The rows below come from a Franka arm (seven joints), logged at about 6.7 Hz.
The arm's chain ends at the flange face. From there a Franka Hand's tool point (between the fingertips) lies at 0.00 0.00 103.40 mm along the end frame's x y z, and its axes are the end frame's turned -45 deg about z.
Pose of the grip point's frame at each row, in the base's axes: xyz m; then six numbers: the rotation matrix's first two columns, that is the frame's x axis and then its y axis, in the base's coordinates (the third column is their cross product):
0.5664, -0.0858, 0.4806, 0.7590, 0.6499, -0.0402, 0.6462, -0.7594, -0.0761
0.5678, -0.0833, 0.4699, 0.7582, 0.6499, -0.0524, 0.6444, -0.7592, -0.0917
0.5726, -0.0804, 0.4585, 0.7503, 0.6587, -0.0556, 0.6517, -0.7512, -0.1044
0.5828, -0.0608, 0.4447, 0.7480, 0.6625, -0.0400, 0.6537, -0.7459, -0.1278
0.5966, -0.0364, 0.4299, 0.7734, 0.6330, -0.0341, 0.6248, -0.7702, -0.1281
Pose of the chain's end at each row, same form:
0.5747, -0.0891, 0.5836, 0.9936, -0.0774, -0.0822, -0.0798, -0.9965, -0.0254
0.5781, -0.0870, 0.5727, 0.9918, -0.0773, -0.1019, -0.0805, -0.9964, -0.0278
0.5840, -0.0848, 0.5612, 0.9914, -0.0654, -0.1131, -0.0697, -0.9969, -0.0345
0.5946, -0.0680, 0.5472, 0.9912, -0.0590, -0.1187, -0.0667, -0.9959, -0.0621
0.6077, -0.0444, 0.5324, 0.9887, -0.0970, -0.1147, -0.1051, -0.9922, -0.0665

